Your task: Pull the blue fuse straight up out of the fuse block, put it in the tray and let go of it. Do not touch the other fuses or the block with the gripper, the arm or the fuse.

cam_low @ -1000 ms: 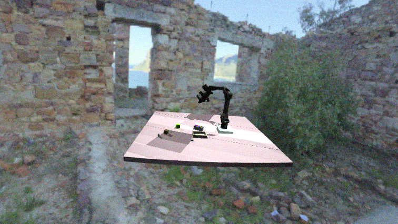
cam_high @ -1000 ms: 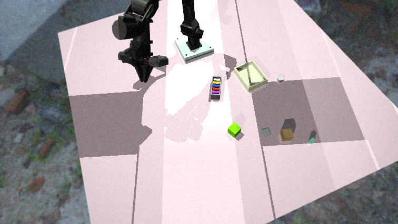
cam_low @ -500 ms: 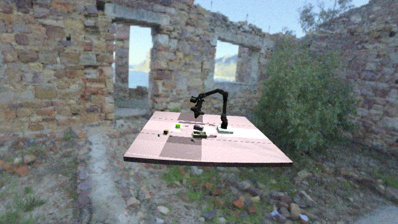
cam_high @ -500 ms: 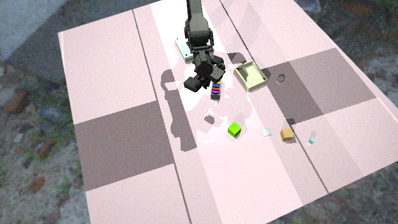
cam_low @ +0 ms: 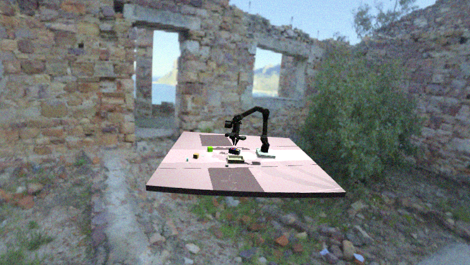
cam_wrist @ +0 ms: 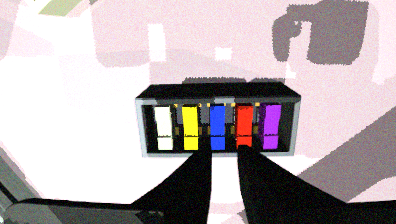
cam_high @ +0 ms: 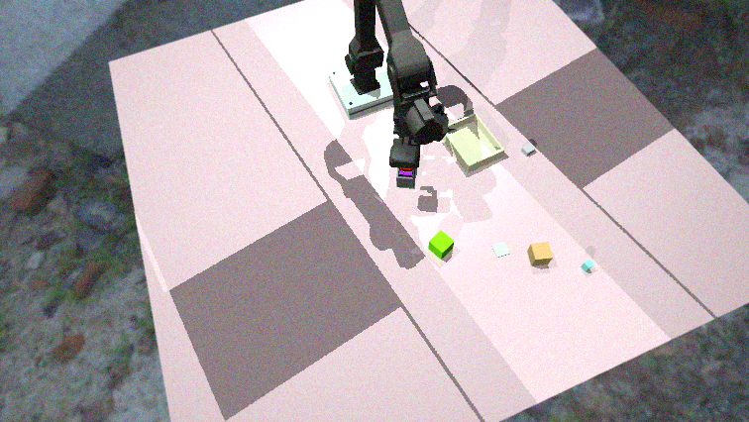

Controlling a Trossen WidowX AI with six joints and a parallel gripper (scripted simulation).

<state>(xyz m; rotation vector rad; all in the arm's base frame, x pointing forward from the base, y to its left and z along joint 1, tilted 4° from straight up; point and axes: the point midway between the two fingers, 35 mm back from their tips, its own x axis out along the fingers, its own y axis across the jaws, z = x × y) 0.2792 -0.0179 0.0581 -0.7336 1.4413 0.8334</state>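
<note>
My gripper tip is now 50 mm above the blue fuse. Also, from my gripper tip: purple fuse: 50 mm below, 30 mm ahead, 20 mm to the right; then yellow fuse: 50 mm below, 20 mm behind, 10 mm to the left; then red fuse: 50 mm below, 10 mm to the right, 10 mm ahead.
</note>
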